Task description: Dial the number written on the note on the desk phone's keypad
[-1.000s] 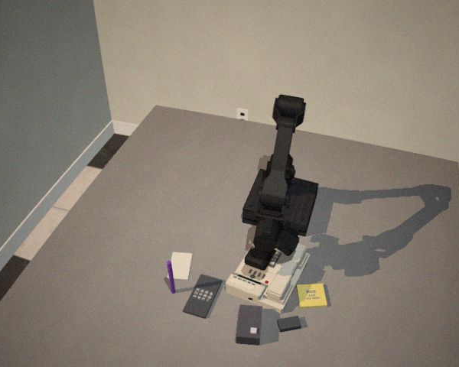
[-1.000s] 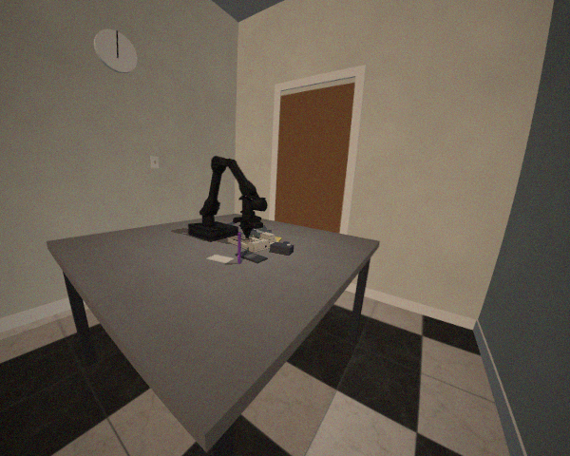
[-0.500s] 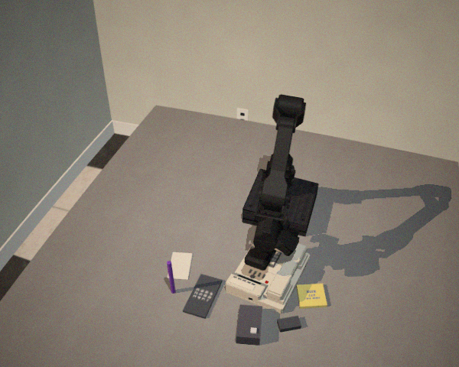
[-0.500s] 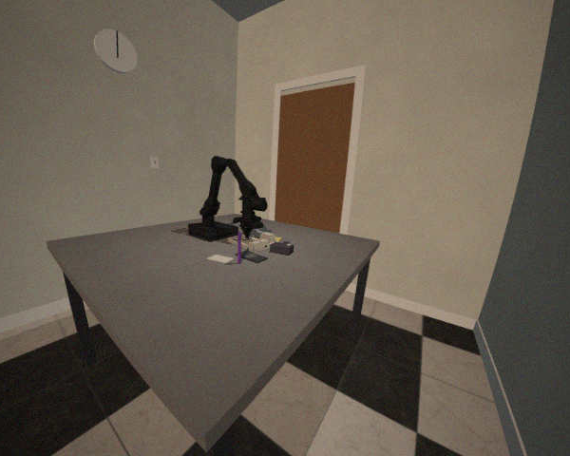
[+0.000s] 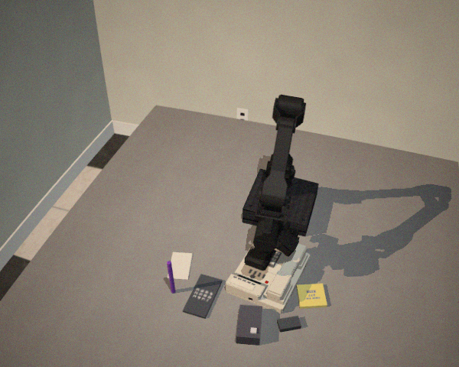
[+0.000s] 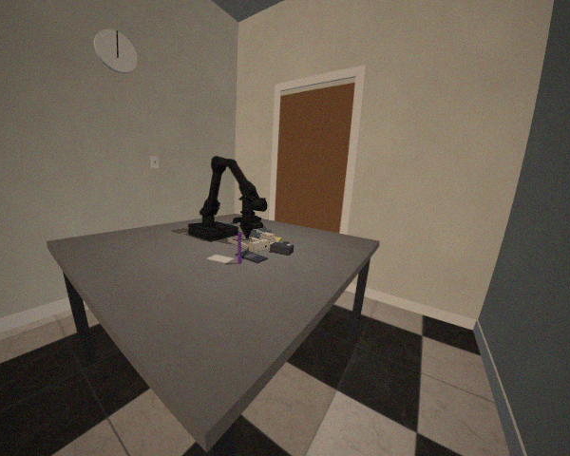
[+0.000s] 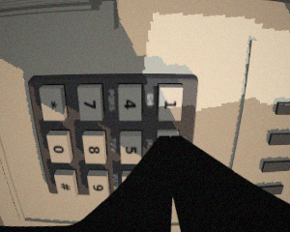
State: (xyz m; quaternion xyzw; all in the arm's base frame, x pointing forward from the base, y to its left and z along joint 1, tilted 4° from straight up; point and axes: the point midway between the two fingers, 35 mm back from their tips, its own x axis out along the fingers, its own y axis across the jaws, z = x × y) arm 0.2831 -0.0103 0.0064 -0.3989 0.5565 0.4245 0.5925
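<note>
The 2 key lies 40 mm below my hand. Round my hand: 1 key (30 mm below, 20 mm to the left, 10 mm ahead); cream desk phone (40 mm below, 30 mm ahead, 10 mm to the left); handset (60 mm to the left, 40 mm ahead, 20 mm below).
</note>
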